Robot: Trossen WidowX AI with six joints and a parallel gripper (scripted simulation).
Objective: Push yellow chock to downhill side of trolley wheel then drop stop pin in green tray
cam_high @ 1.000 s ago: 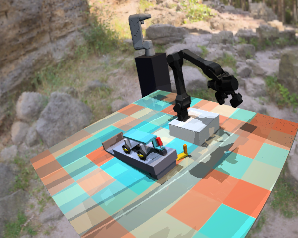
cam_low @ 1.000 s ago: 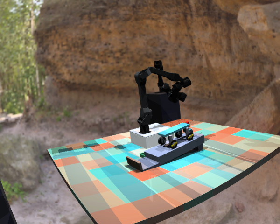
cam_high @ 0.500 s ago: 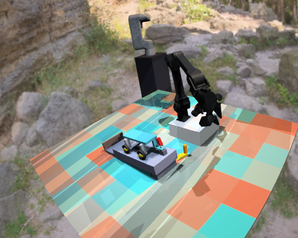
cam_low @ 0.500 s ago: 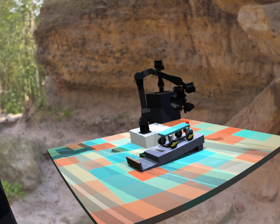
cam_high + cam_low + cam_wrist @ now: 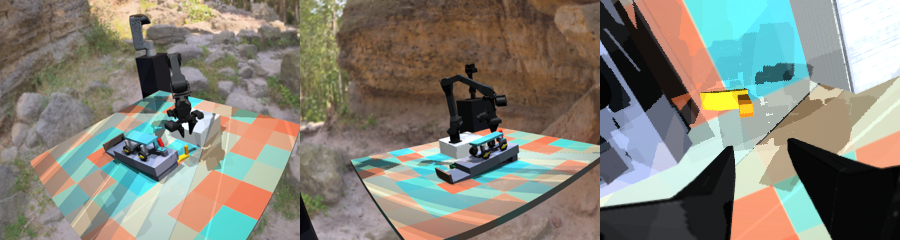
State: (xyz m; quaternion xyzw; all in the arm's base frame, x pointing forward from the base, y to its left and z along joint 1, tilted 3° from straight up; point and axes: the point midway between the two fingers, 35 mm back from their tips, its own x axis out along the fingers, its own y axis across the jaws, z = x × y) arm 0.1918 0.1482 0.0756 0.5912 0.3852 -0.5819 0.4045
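The yellow chock lies 11 cm below my gripper tip, 2 cm to the right of it and 2 cm ahead of it. The rest, counted from my gripper tip: trolley 16 cm to the right, 14 cm ahead, 2 cm below; then ramp 17 cm to the right, 14 cm ahead, 8 cm below; then red-headed stop pin 13 cm ahead, 5 cm to the right, 1 cm above.
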